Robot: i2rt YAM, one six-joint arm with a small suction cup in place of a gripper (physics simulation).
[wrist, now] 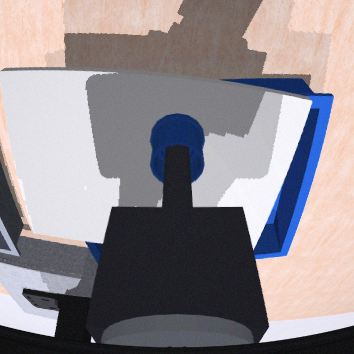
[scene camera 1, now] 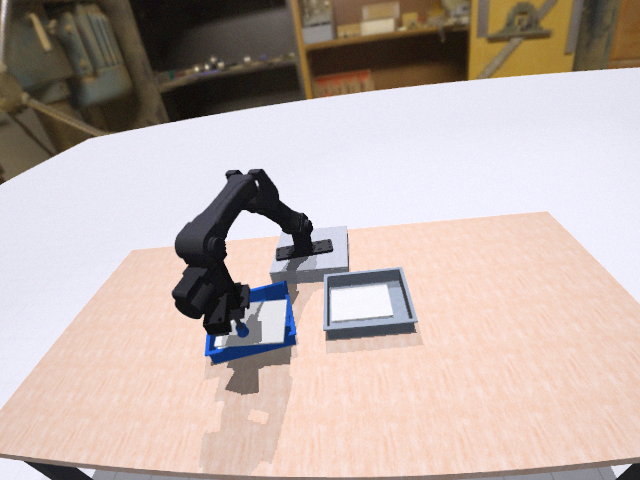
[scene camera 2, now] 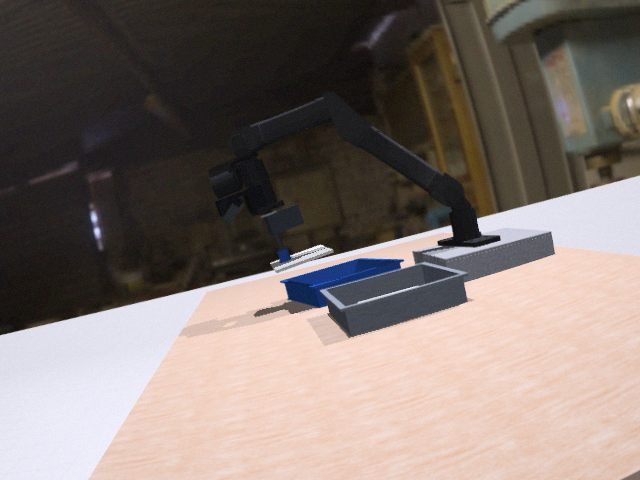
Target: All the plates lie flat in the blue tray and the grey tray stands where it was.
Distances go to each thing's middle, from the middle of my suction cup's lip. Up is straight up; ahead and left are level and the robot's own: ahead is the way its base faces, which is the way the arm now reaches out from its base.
Now: suction cup 12 cm past the blue tray (scene camera 2: 304, 288), 1 cm to the left of it and 9 cm above it. Also, from my suction cup: grey tray (scene camera 2: 438, 287) 12 cm behind, 33 cm to the left, 9 cm below.
